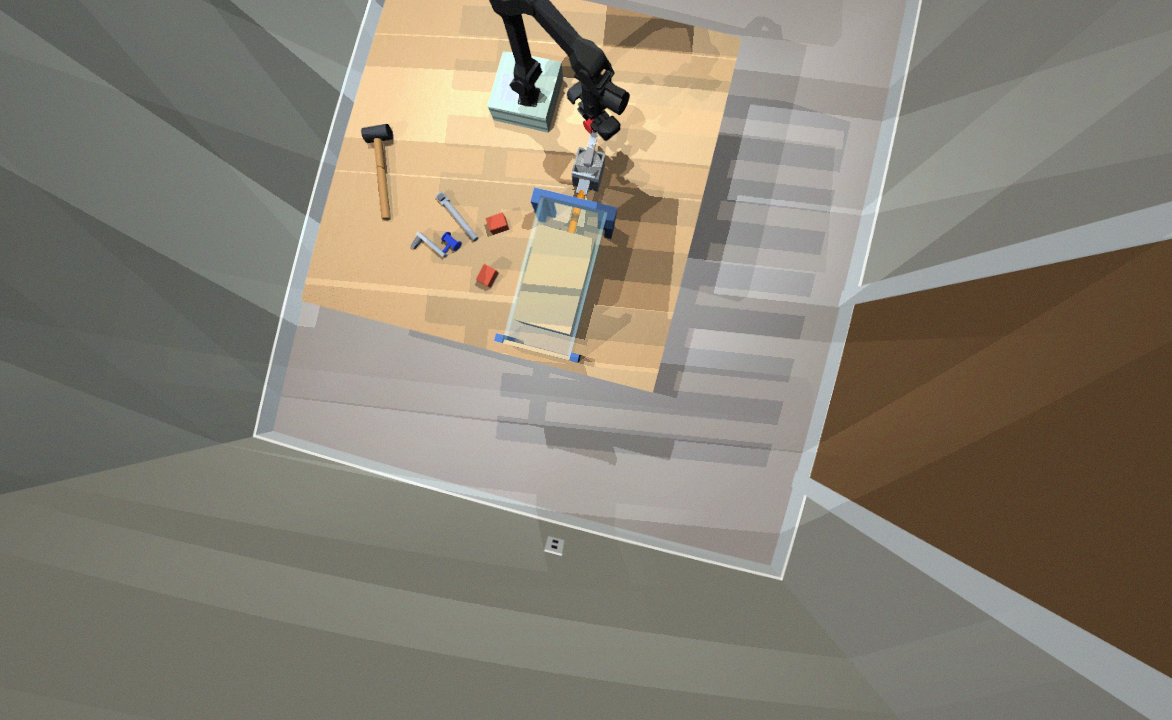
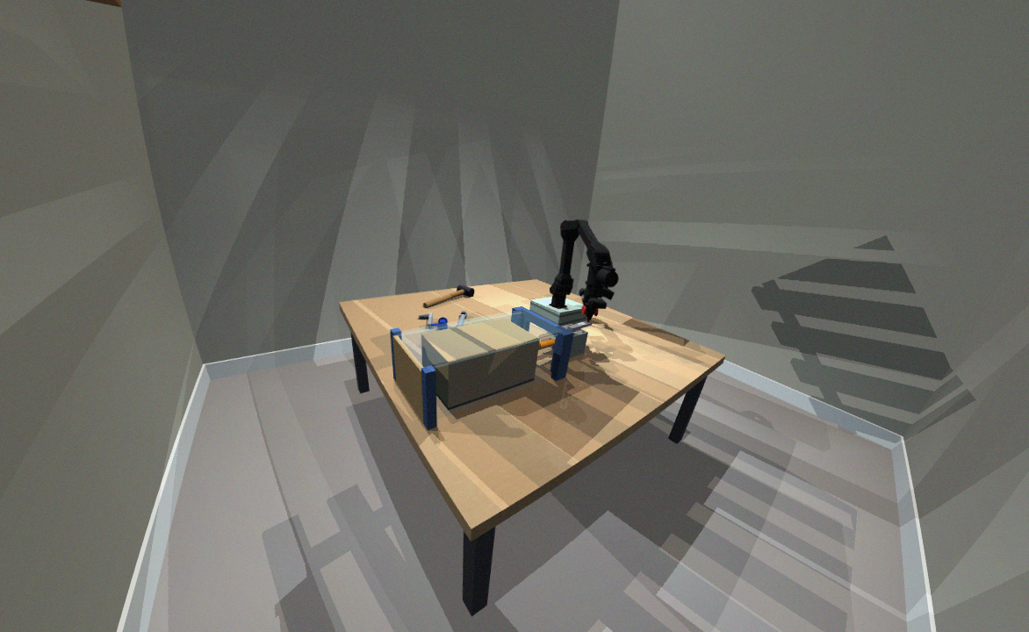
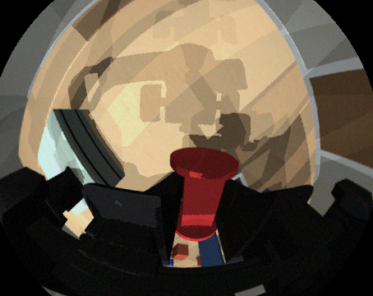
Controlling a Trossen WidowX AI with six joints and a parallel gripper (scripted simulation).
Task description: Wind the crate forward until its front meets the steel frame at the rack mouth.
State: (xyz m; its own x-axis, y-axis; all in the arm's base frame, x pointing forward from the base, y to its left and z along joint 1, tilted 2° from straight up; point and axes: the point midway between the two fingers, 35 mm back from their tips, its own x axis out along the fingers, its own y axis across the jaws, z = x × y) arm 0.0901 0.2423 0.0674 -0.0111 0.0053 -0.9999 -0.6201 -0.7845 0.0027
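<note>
The winch handle is 40 mm ahead of my gripper tip and 10 mm below it. Also, from my gripper tip: orange strap: 170 mm ahead, 50 mm below; then red knob: 20 mm above; then grey winch: 80 mm below, 80 mm ahead, 10 mm to the right.
</note>
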